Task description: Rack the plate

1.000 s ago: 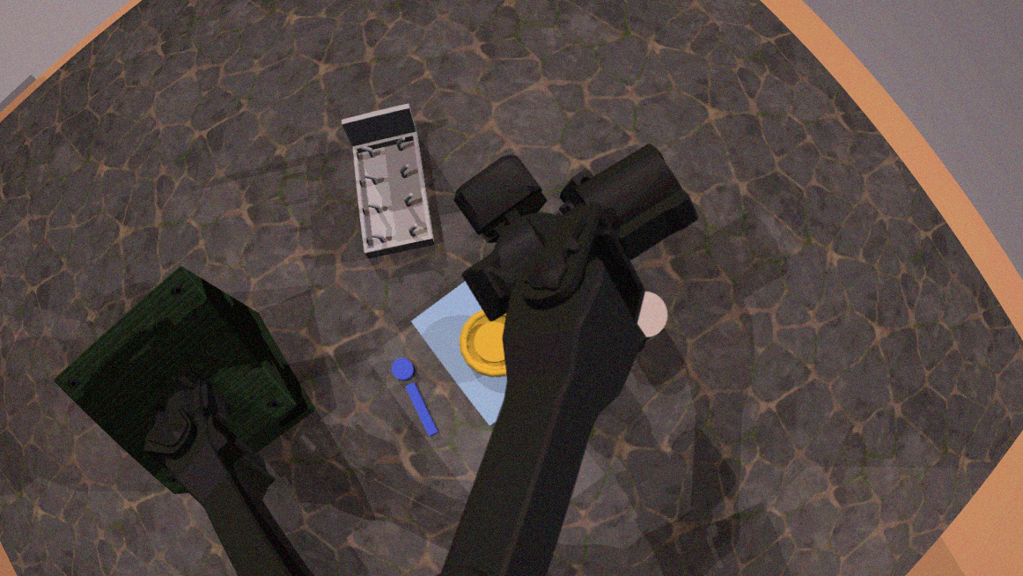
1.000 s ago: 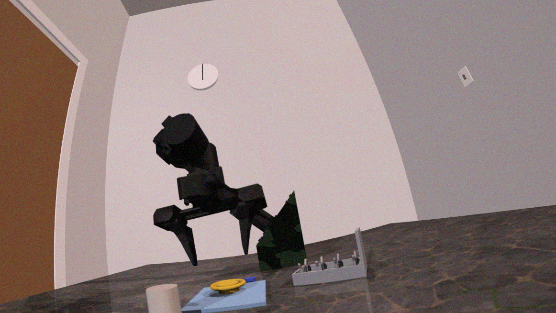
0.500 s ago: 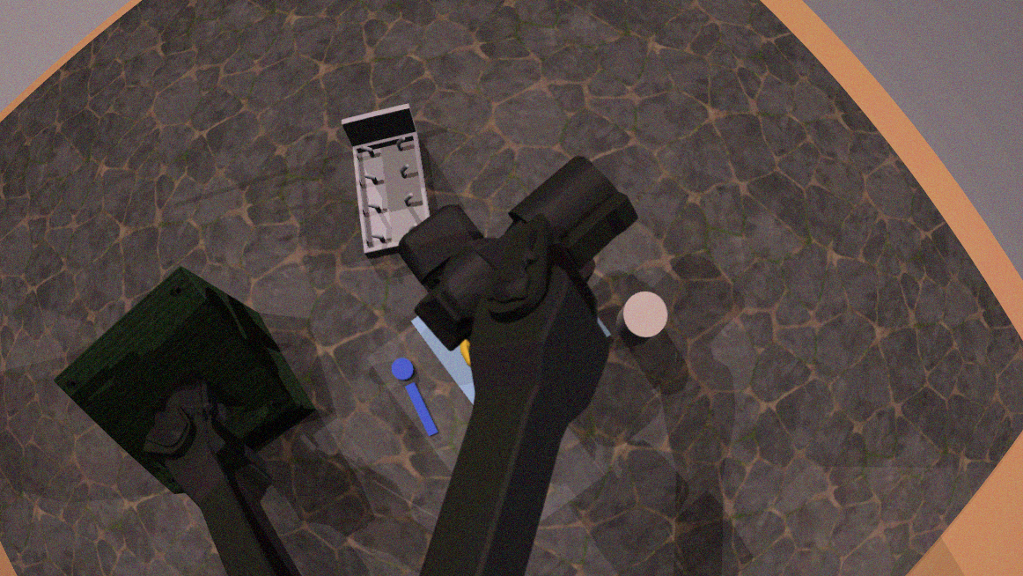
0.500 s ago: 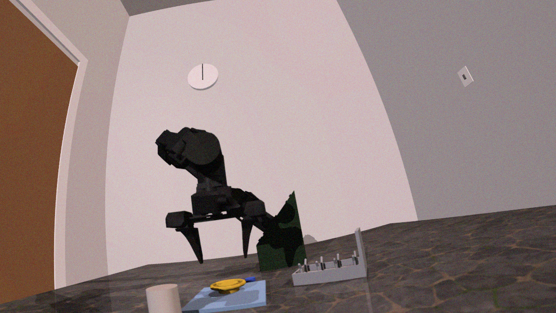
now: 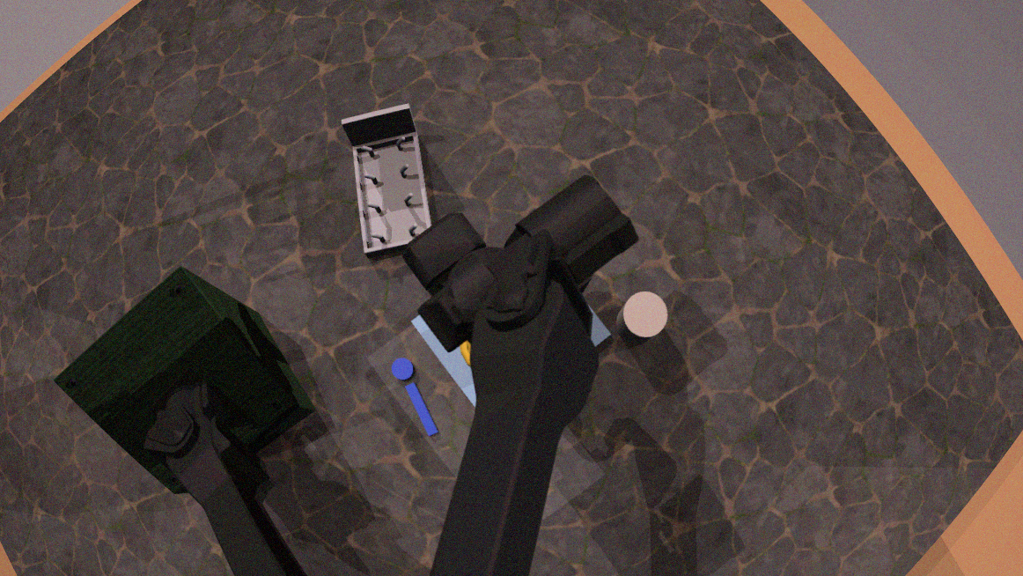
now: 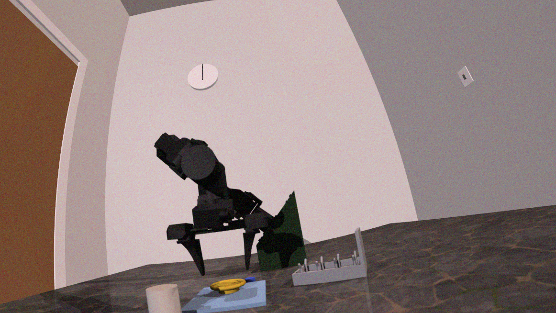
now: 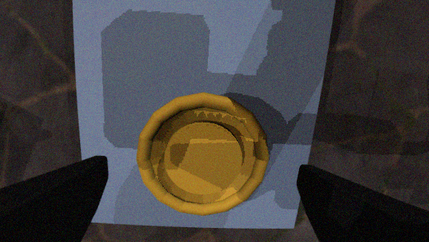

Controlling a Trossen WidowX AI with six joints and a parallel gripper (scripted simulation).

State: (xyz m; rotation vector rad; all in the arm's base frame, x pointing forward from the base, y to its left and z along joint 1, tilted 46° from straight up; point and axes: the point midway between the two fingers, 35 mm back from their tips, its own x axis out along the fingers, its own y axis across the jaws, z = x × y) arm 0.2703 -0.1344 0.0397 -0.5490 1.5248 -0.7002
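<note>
My gripper tip is now 3 cm above the yellow plate and 1 cm past it. The rest, counted from my gripper tip: white cylinder: 12 cm ahead, 8 cm to the right, 2 cm below; light blue mat: 4 cm below, 2 cm ahead; blue spoon: 10 cm behind, 4 cm below, 2 cm to the left.
</note>
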